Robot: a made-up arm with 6 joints.
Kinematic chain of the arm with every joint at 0, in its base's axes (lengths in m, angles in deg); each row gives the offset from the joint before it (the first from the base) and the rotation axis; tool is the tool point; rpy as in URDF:
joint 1: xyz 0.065 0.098 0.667 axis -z
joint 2: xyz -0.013 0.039 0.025 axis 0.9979 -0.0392 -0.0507
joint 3: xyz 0 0.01 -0.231 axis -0.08 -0.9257 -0.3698
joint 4: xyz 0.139 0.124 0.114 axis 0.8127 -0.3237 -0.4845
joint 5: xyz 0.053 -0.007 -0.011 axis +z
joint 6: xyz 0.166 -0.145 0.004 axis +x
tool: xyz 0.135 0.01 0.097 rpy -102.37 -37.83 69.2
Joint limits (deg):
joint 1: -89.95..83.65
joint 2: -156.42..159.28
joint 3: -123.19..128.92
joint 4: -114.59..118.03
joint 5: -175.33..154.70
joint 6: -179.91..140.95
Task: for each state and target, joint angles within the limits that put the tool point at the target. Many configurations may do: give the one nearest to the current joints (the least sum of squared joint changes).
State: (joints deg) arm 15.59 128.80 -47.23 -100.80 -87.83 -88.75
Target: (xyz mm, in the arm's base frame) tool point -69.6 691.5 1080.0
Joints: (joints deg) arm -28.62 89.60 -85.02 -106.46 -57.86 -91.80
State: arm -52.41 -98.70 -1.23 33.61 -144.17 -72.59
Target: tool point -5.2 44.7 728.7
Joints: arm -29.19 -106.53 0.12 -4.51 -142.19 -52.02
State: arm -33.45 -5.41 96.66 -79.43 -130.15 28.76
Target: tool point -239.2 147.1 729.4
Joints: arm -22.38 -10.56 50.06 -62.71 -125.69 20.55
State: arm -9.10 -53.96 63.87 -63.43 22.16 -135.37
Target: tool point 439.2 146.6 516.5
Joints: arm -7.24 -54.07 51.01 -68.34 42.75 -128.25
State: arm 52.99 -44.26 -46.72 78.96 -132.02 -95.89
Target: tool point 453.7 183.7 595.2
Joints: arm 77.58 -0.17 -47.25 102.28 -165.87 -106.45
